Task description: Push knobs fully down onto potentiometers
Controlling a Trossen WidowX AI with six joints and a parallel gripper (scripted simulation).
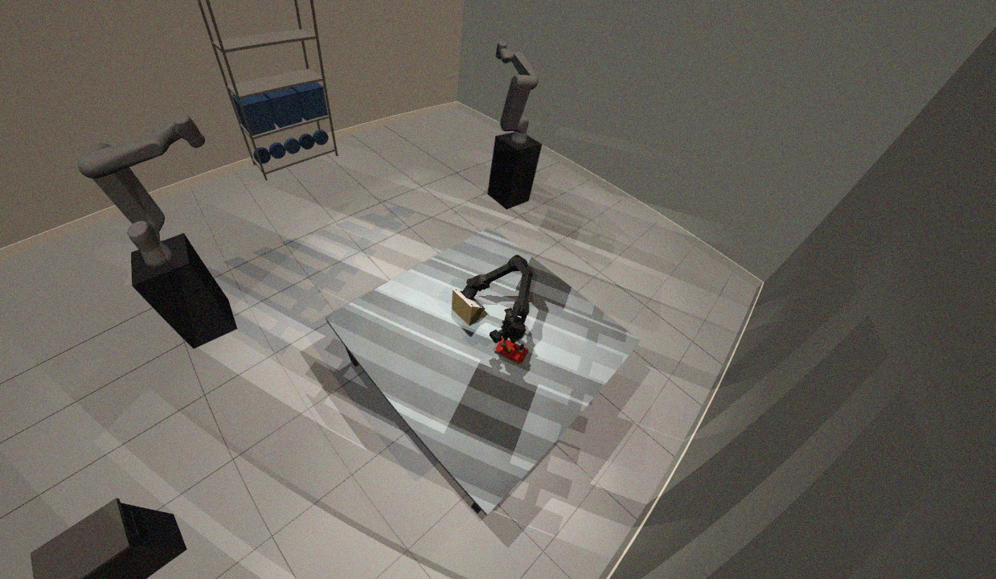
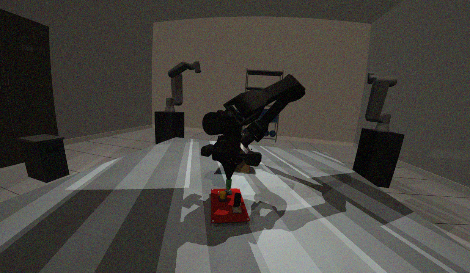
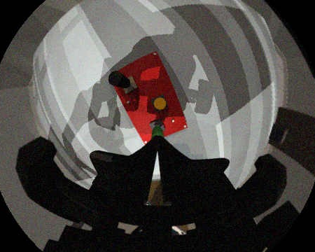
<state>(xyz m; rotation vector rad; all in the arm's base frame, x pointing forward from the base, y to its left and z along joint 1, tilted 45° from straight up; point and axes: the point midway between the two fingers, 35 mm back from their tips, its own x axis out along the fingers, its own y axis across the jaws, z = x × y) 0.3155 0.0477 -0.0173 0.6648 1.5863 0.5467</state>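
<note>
My gripper tip is now 8 cm short of the black knob, 5 cm to the right of it and 2 cm above it. Also, from my gripper tip: green knob: 2 cm below.
</note>
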